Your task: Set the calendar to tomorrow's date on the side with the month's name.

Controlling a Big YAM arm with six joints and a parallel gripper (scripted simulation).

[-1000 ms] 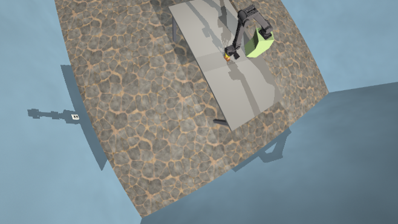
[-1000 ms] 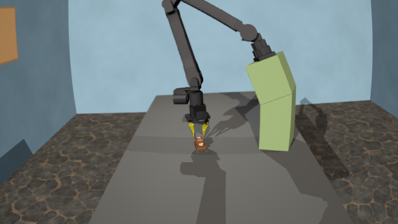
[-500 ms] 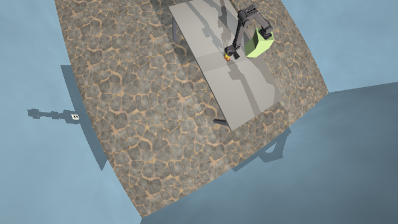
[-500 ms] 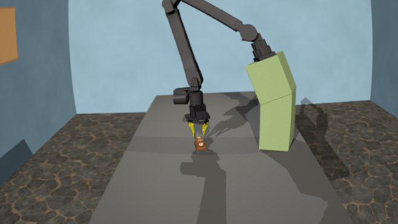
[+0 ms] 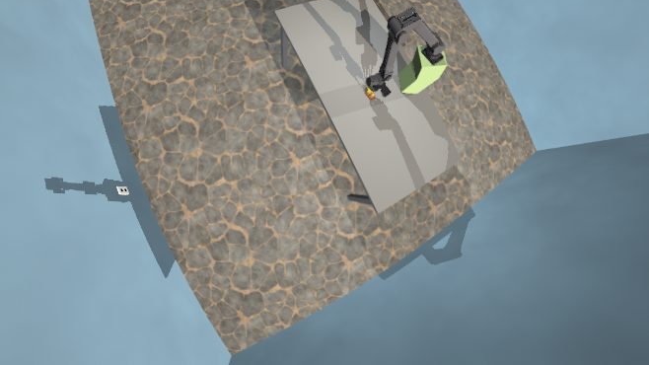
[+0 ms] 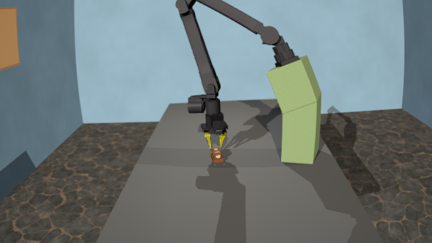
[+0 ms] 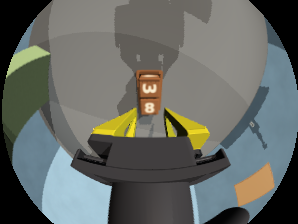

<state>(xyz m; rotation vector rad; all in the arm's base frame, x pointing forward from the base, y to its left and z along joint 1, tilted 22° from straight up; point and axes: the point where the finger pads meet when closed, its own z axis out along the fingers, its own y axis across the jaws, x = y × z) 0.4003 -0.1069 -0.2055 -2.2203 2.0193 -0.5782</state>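
Right now the brown number cube is 30 mm below my hand. Round my hand: calendar tray (20 mm to the left, 50 mm below).
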